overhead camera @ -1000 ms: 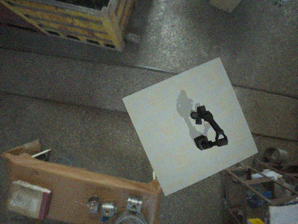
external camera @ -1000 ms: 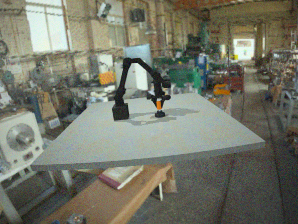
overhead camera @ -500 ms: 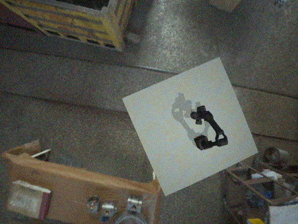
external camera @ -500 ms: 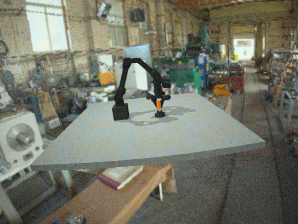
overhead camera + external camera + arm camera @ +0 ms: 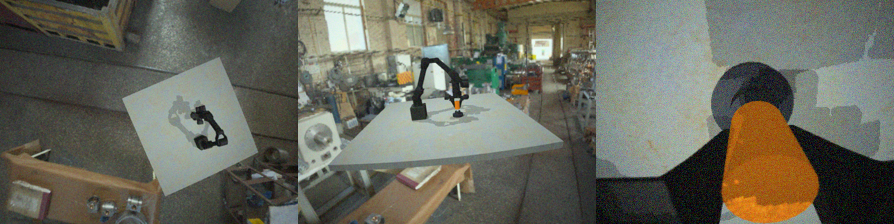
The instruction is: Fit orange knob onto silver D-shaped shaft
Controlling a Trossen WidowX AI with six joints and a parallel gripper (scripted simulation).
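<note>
The orange knob lies 30 mm above my gripper tip. The rest, counted from my gripper tip: round pedestal (40 mm below).
</note>
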